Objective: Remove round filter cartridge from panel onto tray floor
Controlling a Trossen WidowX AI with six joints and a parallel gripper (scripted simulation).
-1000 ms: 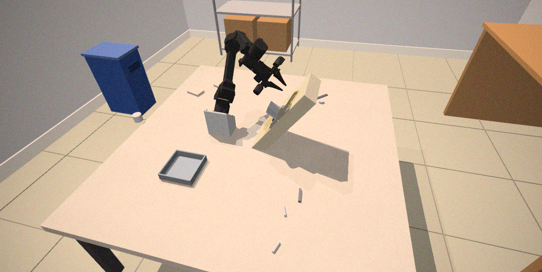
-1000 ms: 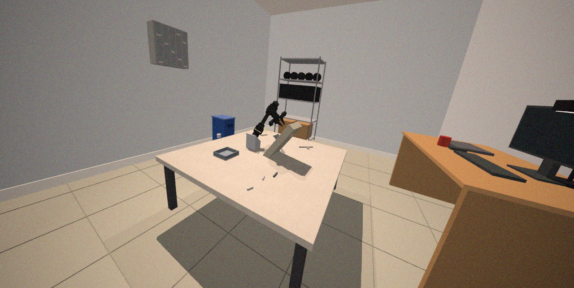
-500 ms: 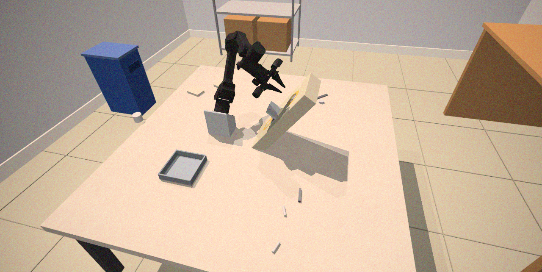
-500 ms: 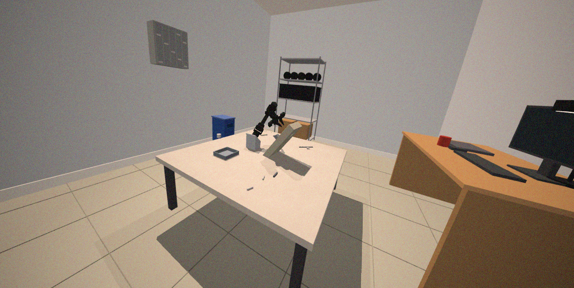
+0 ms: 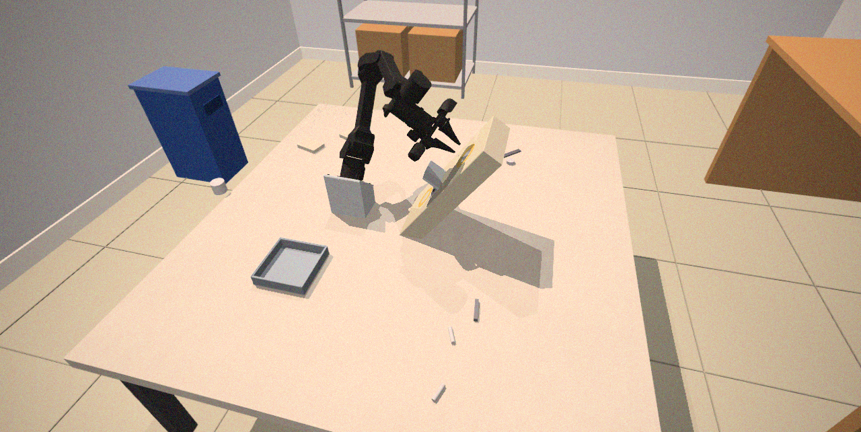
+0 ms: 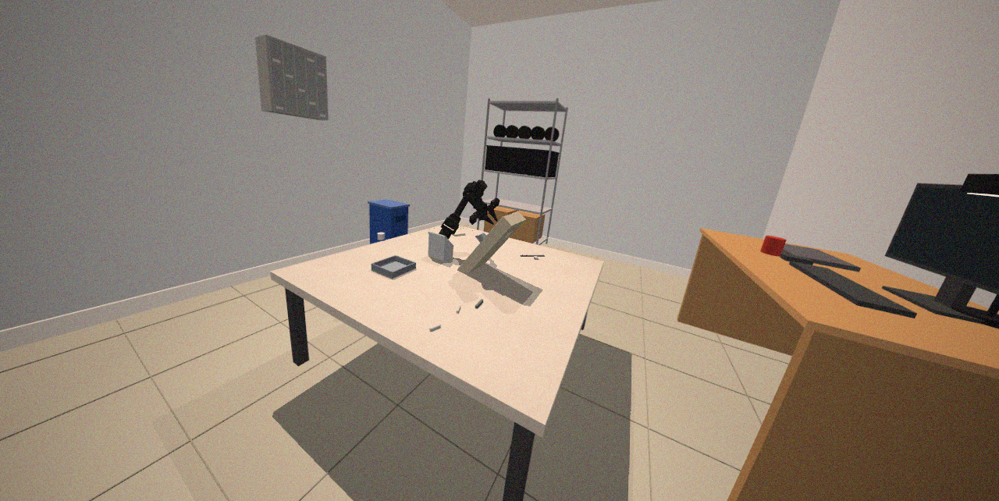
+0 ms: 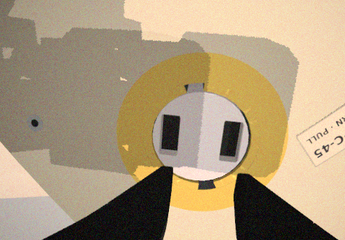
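Now: gripper tip 4 cm short of the round white filter cartridge, 1 cm to the right of it and 3 cm above it. From my gripper tip the other things lie so: grey tray: 37 cm behind, 33 cm to the right, 27 cm below; then beige service panel: 1 cm behind, 10 cm below.
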